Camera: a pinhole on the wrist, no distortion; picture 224 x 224 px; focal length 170.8 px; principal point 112.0 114.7 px. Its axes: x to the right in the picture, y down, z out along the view. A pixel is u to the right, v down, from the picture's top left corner.
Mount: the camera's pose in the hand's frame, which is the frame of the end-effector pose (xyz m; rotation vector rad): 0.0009 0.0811 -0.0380 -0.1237 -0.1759 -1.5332
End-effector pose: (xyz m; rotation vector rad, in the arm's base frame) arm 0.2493 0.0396 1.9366 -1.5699 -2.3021 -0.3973
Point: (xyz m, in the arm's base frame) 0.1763 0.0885 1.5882
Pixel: 217 79
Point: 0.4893 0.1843 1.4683
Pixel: 86 71
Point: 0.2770 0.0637 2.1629
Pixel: behind the camera
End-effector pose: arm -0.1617 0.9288 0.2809 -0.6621 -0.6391 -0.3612
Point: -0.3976 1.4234 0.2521
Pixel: 78 33
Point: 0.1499 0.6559 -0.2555
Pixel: behind the camera
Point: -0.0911 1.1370 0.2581
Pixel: 10 140
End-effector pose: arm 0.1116 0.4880 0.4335 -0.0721 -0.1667 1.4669
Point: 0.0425 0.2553 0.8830
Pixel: 180 45
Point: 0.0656 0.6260 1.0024
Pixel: 180 171
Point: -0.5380 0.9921 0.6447
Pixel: outside the picture
